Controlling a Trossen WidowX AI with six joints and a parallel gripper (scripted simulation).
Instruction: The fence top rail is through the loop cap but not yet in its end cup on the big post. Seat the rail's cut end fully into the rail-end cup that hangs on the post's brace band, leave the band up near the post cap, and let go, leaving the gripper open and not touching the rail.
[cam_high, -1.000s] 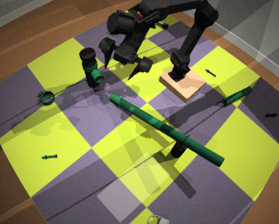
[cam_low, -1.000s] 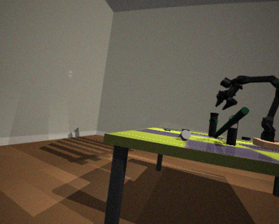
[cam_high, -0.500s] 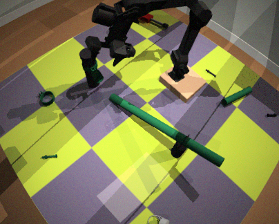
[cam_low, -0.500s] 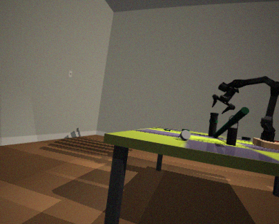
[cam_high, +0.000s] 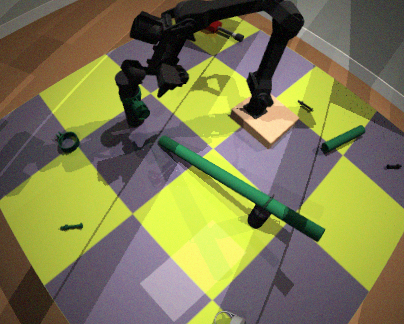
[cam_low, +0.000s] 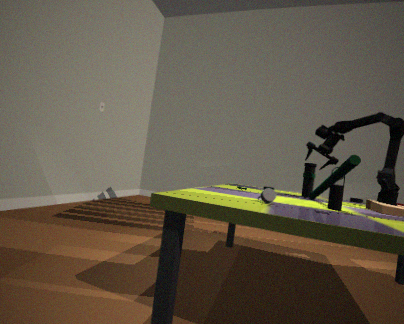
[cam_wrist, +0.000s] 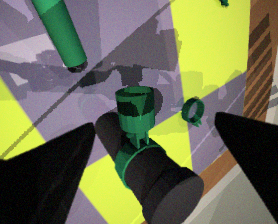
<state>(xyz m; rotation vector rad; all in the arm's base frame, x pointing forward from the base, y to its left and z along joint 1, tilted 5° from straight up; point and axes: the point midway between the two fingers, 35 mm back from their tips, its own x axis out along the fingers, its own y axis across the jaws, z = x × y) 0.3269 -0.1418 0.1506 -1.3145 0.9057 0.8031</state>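
Now: the green rail-end cup 1 cm ahead of my gripper tip, 2 cm to the right of it and 6 cm below it. The rest, counted from my gripper tip: black line post (8 cm behind, 42 cm to the left, 8 cm below); then green tube (54 cm behind, 41 cm to the left, 17 cm below).
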